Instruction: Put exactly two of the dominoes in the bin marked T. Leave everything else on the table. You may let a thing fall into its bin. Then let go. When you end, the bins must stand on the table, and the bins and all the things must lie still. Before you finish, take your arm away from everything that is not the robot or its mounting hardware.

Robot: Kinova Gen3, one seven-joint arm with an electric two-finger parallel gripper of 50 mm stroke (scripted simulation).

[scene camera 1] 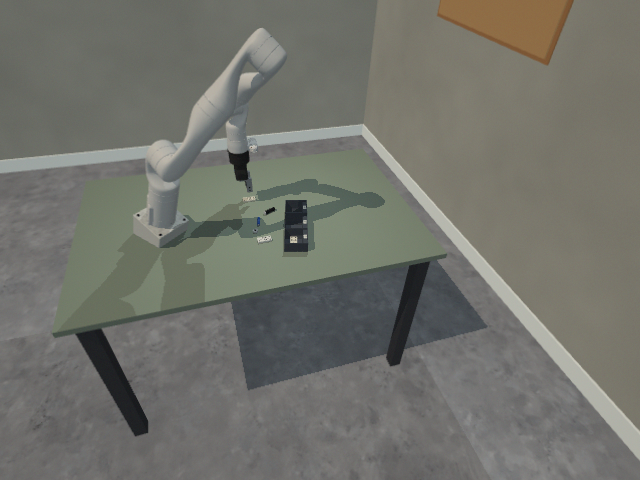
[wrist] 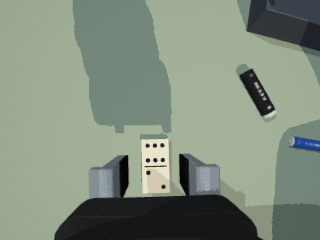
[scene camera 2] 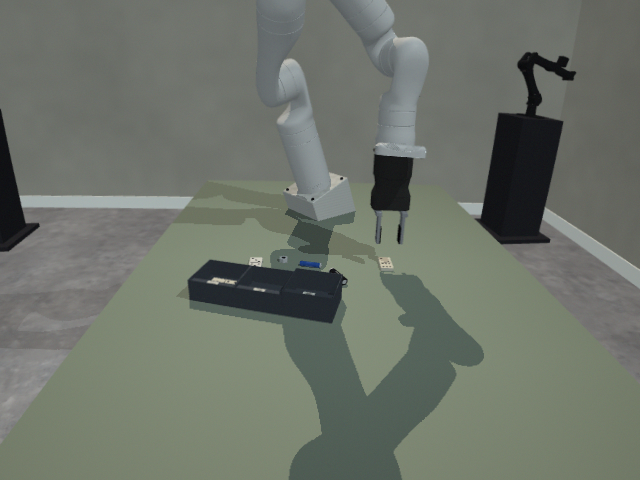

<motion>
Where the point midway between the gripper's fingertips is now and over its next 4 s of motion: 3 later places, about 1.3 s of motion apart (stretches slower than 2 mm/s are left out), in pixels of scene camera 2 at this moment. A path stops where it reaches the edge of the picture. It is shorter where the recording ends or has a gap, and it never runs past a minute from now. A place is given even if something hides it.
The gripper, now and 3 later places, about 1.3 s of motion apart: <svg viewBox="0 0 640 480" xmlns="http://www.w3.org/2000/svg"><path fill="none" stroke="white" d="M388 242L385 263L387 237L333 242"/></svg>
</motion>
